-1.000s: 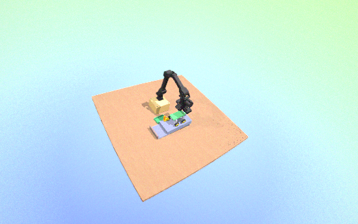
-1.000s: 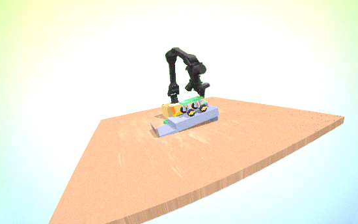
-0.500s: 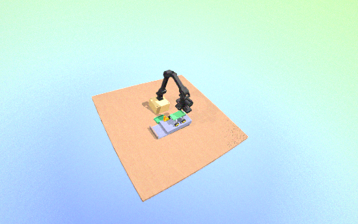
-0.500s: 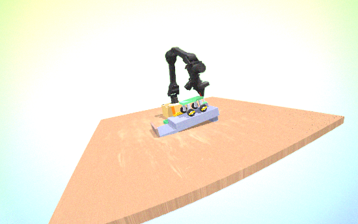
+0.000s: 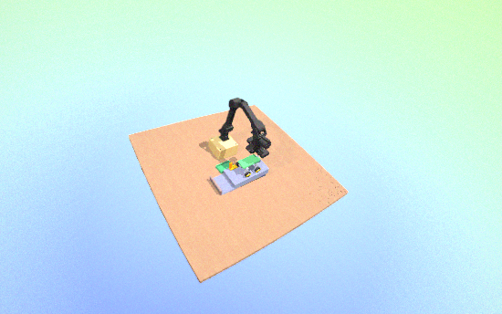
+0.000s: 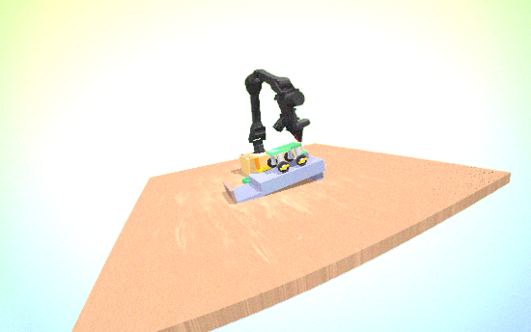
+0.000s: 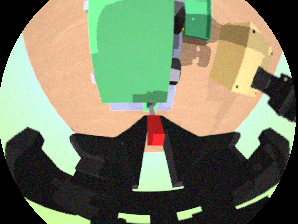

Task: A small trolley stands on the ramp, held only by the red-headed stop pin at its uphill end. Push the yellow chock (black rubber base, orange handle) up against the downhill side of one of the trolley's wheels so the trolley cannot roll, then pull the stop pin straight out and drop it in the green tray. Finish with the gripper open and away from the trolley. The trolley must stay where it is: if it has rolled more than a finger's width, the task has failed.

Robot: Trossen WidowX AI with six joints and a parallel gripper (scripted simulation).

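Now: the green tray 18 cm to the right of my gripper tip, 17 cm below it and 12 cm behind it. Also, from my gripper tip: grey ramp: 11 cm below, 9 cm to the right, 2 cm ahead; red-headed stop pin: right at my gripper tip; trolley: 9 cm to the right, 5 cm below, 2 cm ahead.
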